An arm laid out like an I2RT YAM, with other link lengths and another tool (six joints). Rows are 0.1 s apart.
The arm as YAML. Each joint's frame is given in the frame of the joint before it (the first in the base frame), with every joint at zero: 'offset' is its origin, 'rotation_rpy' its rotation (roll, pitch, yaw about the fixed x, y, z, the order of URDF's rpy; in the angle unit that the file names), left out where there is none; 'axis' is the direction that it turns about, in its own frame. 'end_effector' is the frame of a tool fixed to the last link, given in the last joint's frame.
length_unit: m
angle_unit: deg
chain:
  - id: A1
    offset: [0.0, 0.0, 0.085]
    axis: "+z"
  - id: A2
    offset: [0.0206, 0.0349, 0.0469]
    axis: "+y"
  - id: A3
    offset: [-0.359, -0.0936, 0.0]
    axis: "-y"
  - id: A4
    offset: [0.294, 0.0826, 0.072]
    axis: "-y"
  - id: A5
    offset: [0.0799, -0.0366, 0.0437]
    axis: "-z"
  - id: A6
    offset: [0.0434, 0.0, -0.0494]
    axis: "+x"
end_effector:
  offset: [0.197, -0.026, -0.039]
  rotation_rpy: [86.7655, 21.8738, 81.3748]
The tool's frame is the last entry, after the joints.
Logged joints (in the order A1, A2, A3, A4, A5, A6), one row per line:
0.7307, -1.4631, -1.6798, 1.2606, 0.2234, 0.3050
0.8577, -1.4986, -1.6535, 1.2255, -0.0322, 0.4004
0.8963, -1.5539, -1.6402, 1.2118, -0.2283, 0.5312
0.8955, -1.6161, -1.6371, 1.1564, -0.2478, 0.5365
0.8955, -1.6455, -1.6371, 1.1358, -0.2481, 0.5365
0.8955, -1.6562, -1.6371, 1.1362, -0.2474, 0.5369
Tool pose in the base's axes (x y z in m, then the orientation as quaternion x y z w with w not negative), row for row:
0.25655, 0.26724, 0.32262, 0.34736, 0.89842, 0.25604, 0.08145
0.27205, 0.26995, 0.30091, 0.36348, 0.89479, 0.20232, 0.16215
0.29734, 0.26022, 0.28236, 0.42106, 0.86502, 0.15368, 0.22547
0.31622, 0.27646, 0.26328, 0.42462, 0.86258, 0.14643, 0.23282
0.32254, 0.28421, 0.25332, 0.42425, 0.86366, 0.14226, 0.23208
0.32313, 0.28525, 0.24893, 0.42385, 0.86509, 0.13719, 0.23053
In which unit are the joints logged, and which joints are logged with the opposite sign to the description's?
The joints are logged in radians. Opposite sign: A2, A3, A4, A5.
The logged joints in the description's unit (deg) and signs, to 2 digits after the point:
41.87, 83.83, 96.25, -72.23, -12.80, 17.48
49.14, 85.86, 94.74, -70.22, 1.84, 22.94
51.35, 89.03, 93.98, -69.43, 13.08, 30.44
51.31, 92.60, 93.80, -66.26, 14.20, 30.74
51.31, 94.28, 93.80, -65.08, 14.22, 30.74
51.31, 94.89, 93.80, -65.10, 14.17, 30.76

